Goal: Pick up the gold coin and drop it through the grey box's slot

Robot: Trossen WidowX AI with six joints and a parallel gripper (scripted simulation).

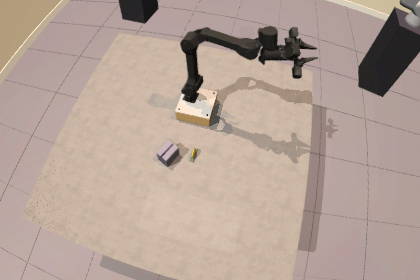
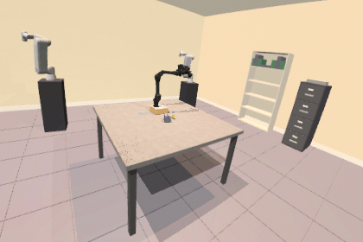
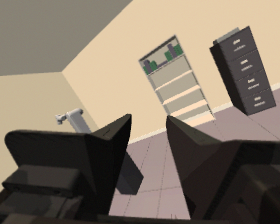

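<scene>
Now: the gold coin 32 cm ahead of my gripper tip, 36 cm to the right of it and 51 cm below it.
</scene>
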